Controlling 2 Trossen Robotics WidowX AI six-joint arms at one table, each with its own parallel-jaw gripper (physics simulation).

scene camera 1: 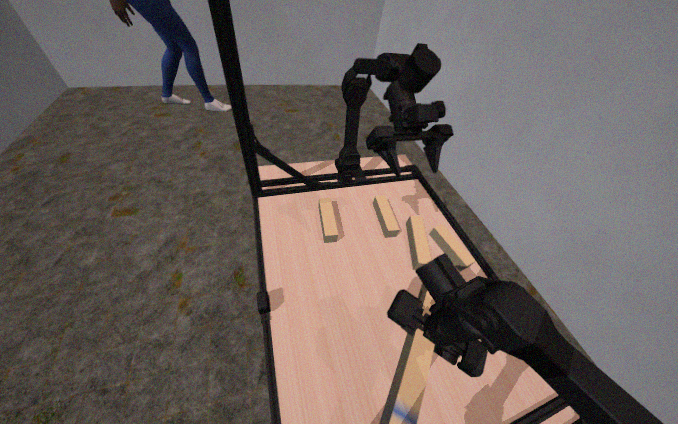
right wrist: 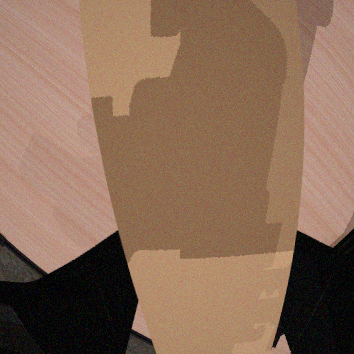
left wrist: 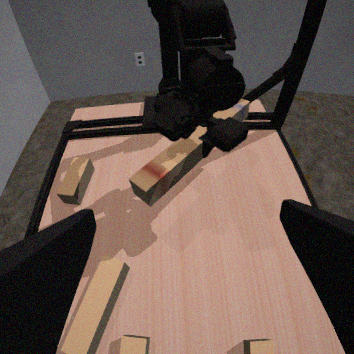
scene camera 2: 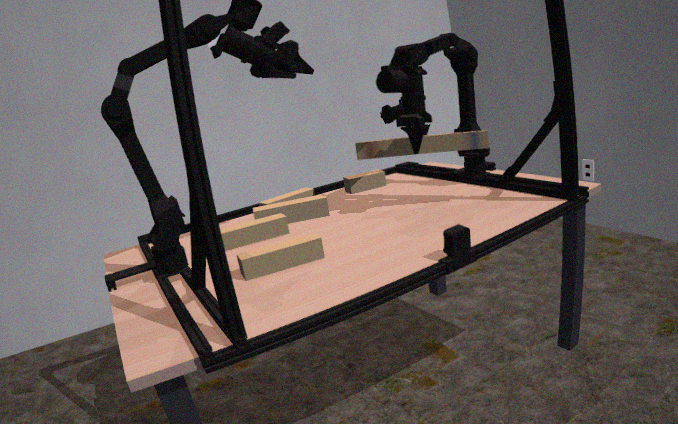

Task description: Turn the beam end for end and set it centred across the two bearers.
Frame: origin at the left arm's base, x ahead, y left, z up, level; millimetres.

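Where they show: left gripper, fingertip midpoint: [scene camera 1: 417,174] [left wrist: 188,214] [scene camera 2: 304,74]; right gripper, fingertip midpoint: [scene camera 1: 417,337] [right wrist: 201,222] [left wrist: 195,150] [scene camera 2: 418,152]; left arm's base, origin of the base link: [scene camera 1: 343,178] [scene camera 2: 172,270]; right arm's base, origin of the base link: [scene camera 2: 476,175].
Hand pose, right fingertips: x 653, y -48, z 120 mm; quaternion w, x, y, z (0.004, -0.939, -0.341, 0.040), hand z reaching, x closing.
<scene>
Each offset is from my right fingertips to the centre of the thing.
The long pale beam @(9 mm right, 11 mm ahead, 20 mm up) [scene camera 1: 420,355] [scene camera 2: 390,147] [left wrist: 167,162] [right wrist: 200,175] is held roughly level above the table, slanted in the left wrist view. Its red-banded end points towards the left arm's side, its blue-banded end towards the right arm's base. My right gripper [scene camera 1: 440,334] [scene camera 2: 416,150] [right wrist: 201,222] is shut on it near the middle. My left gripper [scene camera 1: 417,171] [scene camera 2: 303,74] [left wrist: 188,214] is open and empty, high above its end of the table. Two roughly parallel blocks, one @(79 mm right, 445 mm back, 117 mm down) [scene camera 1: 328,220] [scene camera 2: 282,257] and another @(143 mm left, 421 mm back, 117 mm down) [scene camera 1: 386,216] [scene camera 2: 257,231], lie there; I cannot tell surely which blocks are the bearers.
More pale blocks lie near the wall side: one @(211 mm left, 284 mm back, 114 mm down) [scene camera 1: 418,241] [scene camera 2: 300,210] [left wrist: 95,307], a slanted one @(327 mm left, 239 mm back, 117 mm down) [scene camera 1: 451,246] beside it, and a short one @(315 mm left, 29 mm ahead, 116 mm down) [scene camera 2: 365,181] [left wrist: 76,181] nearer the right arm. Black rails edge the table. A black post [scene camera 1: 232,75] [scene camera 2: 200,175] rises by the left arm.
</scene>
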